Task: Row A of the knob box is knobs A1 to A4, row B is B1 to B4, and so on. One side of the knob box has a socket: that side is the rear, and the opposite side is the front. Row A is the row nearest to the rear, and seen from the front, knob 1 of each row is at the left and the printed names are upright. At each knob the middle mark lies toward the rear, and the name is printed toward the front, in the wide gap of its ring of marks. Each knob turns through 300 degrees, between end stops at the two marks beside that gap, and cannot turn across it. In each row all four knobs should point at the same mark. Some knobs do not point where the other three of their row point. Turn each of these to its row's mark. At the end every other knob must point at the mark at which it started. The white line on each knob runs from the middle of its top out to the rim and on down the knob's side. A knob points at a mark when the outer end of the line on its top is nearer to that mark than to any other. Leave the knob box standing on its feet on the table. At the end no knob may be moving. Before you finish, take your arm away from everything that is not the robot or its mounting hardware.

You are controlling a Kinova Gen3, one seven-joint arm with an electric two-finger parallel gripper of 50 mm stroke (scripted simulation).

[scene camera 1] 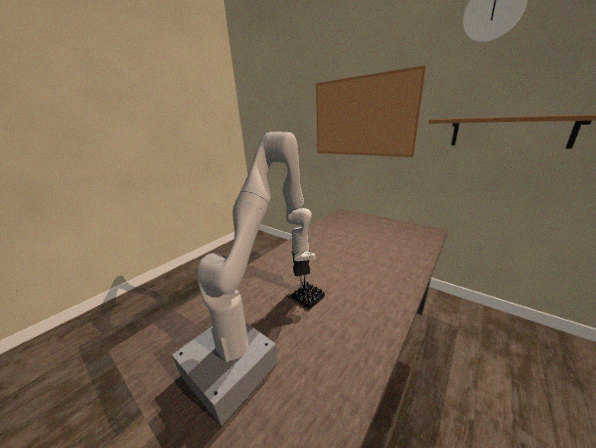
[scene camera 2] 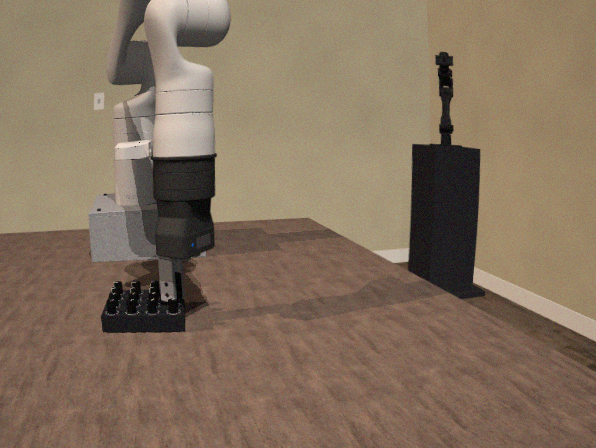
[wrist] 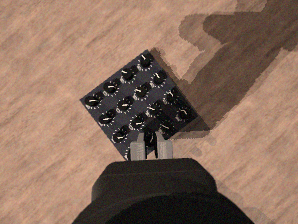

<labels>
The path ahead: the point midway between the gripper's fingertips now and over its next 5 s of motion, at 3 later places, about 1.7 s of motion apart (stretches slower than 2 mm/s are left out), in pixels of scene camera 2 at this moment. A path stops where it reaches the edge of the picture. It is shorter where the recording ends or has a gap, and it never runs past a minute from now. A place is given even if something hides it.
My gripper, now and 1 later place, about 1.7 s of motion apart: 173, 299; 168, 252
</labels>
